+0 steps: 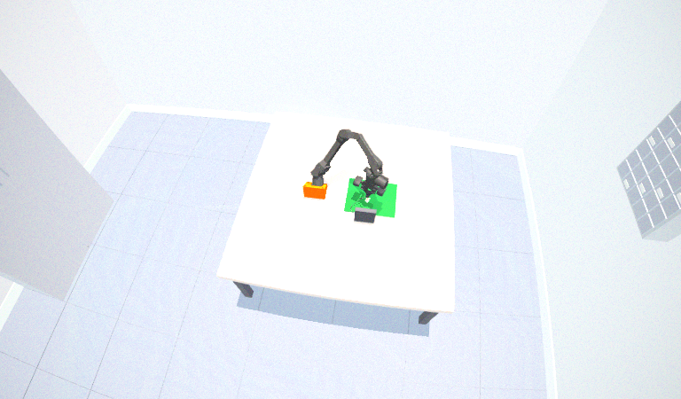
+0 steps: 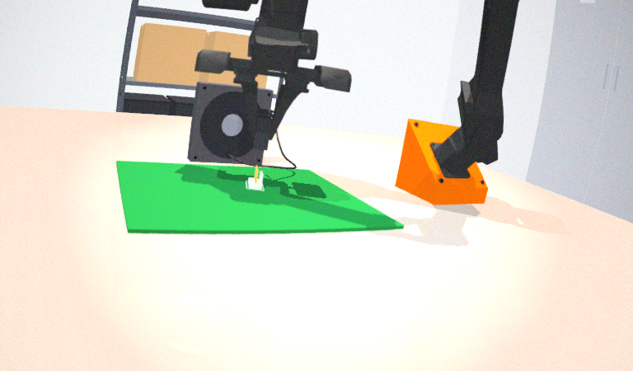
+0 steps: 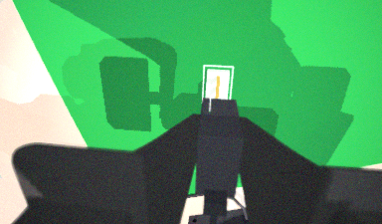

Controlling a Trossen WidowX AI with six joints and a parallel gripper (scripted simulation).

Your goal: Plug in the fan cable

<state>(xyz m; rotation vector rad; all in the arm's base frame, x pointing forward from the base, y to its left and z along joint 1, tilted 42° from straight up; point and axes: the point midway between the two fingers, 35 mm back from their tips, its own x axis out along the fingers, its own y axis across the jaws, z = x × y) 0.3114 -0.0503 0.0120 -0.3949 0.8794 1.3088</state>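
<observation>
Right now my gripper tip is 8 cm above the green board, 2 cm to the right of it and 2 cm short of it. Round my gripper tip: dark plug: 1 cm to the right, 1 cm above; dark fan: 14 cm to the right, 1 cm below, 1 cm behind.
</observation>
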